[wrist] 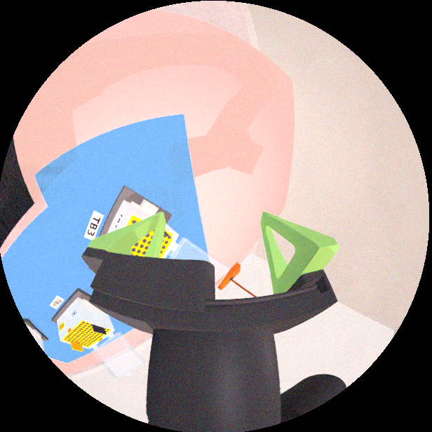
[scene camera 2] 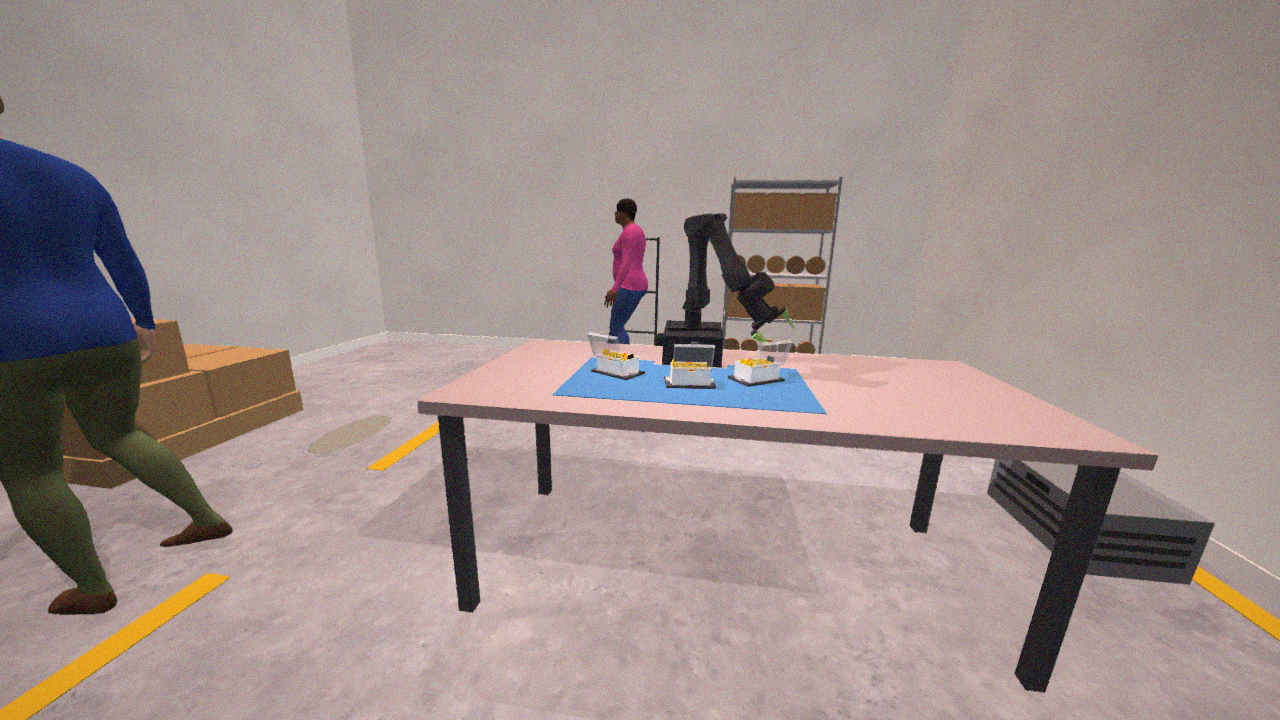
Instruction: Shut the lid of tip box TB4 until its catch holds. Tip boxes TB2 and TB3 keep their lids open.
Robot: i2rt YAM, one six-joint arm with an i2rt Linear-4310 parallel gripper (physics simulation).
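Frame: origin at the arm's base, x right, y back, z down, level; metres.
Seen in the pictures: gripper, fingertip midpoint: [scene camera 2: 782, 338]; arm's base at its link origin: [scene camera 2: 692, 328].
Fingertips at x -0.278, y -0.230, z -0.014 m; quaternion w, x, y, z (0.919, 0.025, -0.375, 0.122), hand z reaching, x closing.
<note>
Offsets run from my fingertips to a thing's top centre. Level surfaces: height alone.
My gripper [scene camera 2: 774, 325] [wrist: 212, 216] is open and empty, with green fingers wide apart, above and behind the right tip box @(dy -0.037, dx +0.098, dz +0.068 m) [scene camera 2: 757, 370] in the scene view. That box, the middle tip box @(dy -0.089, dx +0.323, dz +0.068 m) [scene camera 2: 691, 373] and the left tip box @(dy +0.020, dx +0.551, dz +0.068 m) [scene camera 2: 617, 365] all have raised clear lids. Tip box TB3 [wrist: 152, 242] shows in the wrist view, partly behind a finger, its clear lid [wrist: 192, 250] open. A second box [wrist: 85, 320] has a raised lid [wrist: 121, 355] and a black piece; its label is too small to read surely. A third is cut off at the left edge. I cannot tell which is TB4.
The boxes stand on a blue mat @(dz +0.134 m) [scene camera 2: 733, 401] [wrist: 115, 160] on the pink table @(dz +0.136 m) [scene camera 2: 939, 402] [wrist: 150, 90]. A shelf rack [scene camera 2: 785, 184] stands behind. A person in pink [scene camera 2: 630, 259] is behind the table; a person in blue [scene camera 2: 62, 250] is at the left.
</note>
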